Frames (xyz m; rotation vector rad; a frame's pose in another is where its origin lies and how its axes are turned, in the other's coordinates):
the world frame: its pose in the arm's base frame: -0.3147 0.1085 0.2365 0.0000 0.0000 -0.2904
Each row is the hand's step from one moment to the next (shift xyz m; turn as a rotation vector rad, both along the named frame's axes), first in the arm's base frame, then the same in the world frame.
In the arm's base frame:
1: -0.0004 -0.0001 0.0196 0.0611 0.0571 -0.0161
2: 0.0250 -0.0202 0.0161 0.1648 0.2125 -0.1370
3: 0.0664 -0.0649 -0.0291 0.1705 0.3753 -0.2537
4: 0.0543 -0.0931 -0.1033 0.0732 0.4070 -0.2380
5: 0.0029 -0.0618 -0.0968 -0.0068 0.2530 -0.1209
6: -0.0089 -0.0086 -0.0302 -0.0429 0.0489 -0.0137
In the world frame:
1: -0.0004 -0.0002 0.0196 0.0422 0.0722 -0.0161
2: 0.0297 -0.0122 0.0161 0.0971 0.2508 -0.1370
3: 0.0822 -0.0432 -0.0291 0.0559 0.4084 -0.2537
4: 0.0787 -0.0737 -0.1033 -0.0464 0.4109 -0.2380
5: 0.0205 -0.0584 -0.0968 -0.0790 0.2405 -0.1209
6: -0.0061 -0.0108 -0.0302 -0.0551 0.0346 -0.0137

